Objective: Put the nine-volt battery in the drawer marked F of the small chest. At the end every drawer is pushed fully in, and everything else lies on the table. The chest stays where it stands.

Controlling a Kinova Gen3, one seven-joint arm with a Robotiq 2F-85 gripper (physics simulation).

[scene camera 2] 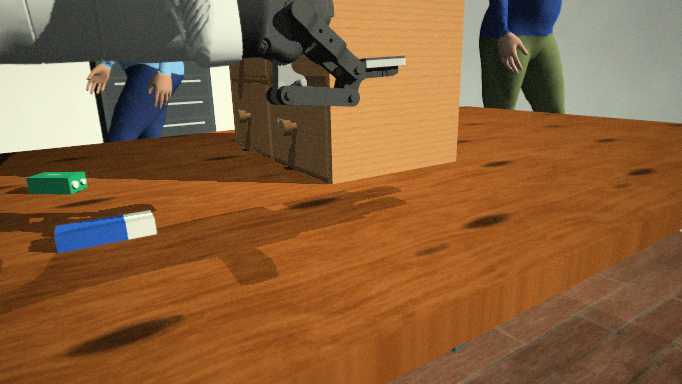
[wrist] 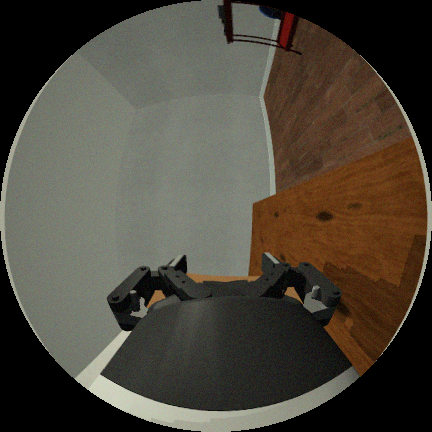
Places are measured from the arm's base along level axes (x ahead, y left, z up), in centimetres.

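Pixels of known places: gripper, fingertip midpoint: (wrist: 223, 262).
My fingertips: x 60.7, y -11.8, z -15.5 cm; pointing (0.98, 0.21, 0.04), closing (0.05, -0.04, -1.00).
For each thing: its top centre in the pictures, then the offset to it from my fingertips. "*": a spot on its surface instead. Level surfaces: height alone.
- nine-volt battery, top centre: (scene camera 2: 57, 174) dx -28.9, dy +21.1, dz -15.2 cm
- small wooden chest, surface spot: (scene camera 2: 395, 120) * dx +6.8, dy +13.3, dz -10.9 cm
- white eraser-like block, top centre: (scene camera 2: 105, 222) dx -21.9, dy +3.8, dz -15.6 cm
- table, surface height: dz -16.9 cm
The nine-volt battery (scene camera 2: 56, 183), a green block with two silvery terminals, lies on the table at the left of the scene view. The small wooden chest (scene camera 2: 395, 120) stands behind it to the right; two lower drawer knobs show, and the arm hides part of the drawer fronts above. No drawer letter is readable, so I cannot tell which is F. My gripper (scene camera 2: 382, 65) (wrist: 223, 262) is open and empty, held level high above the table. Its fingers overlap the chest's side panel in the scene view; their distance from it is unclear. The battery does not show in the wrist view.
A blue and white eraser-like block (scene camera 2: 105, 232) lies on the table (scene camera 2: 300, 320) (wrist: 340, 235), nearer the camera than the battery. The table's edge runs along the lower right of the scene view. Two people stand beyond the table. A red cart (wrist: 287, 31) stands far off.
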